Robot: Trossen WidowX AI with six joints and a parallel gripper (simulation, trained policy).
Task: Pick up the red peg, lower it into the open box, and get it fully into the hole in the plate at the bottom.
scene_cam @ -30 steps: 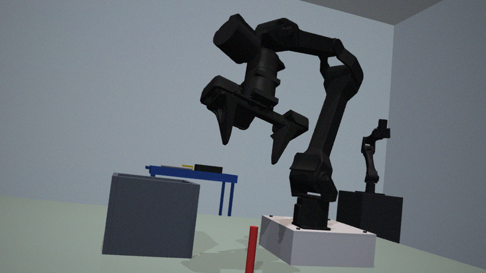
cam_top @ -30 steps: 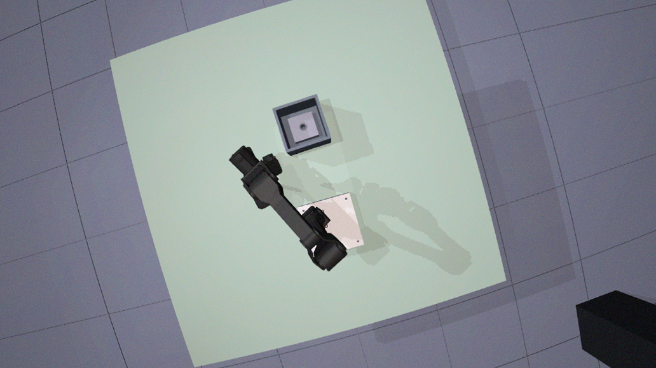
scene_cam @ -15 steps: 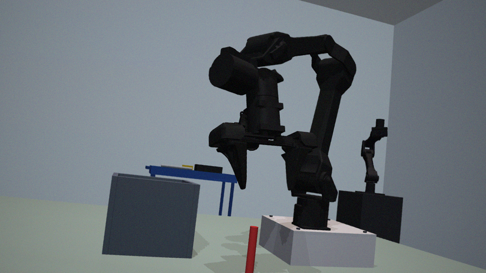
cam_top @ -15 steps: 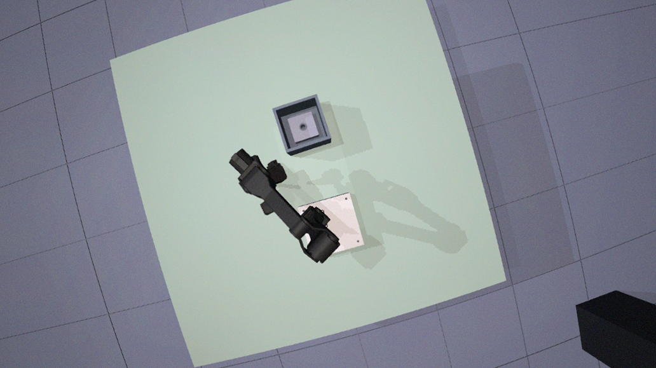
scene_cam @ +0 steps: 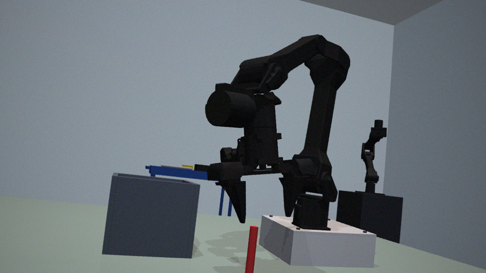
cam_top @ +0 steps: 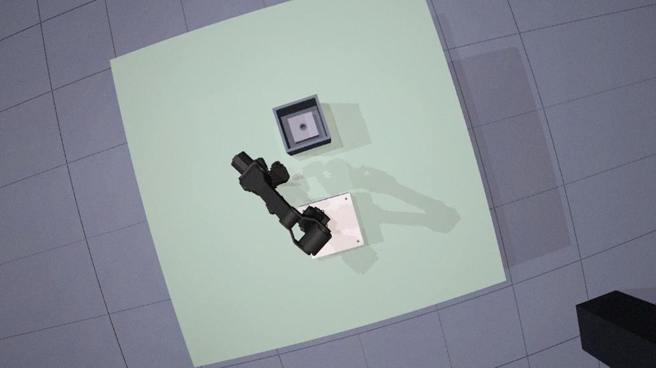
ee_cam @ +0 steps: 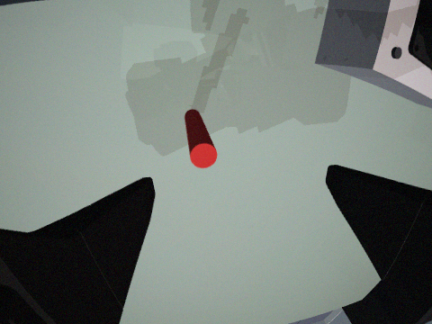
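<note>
Now: gripper tip 20 mm short of the red peg and 50 mm above it. The rest, counted from my gripper tip: plate: 190 mm ahead, 160 mm to the right, 50 mm below.
</note>
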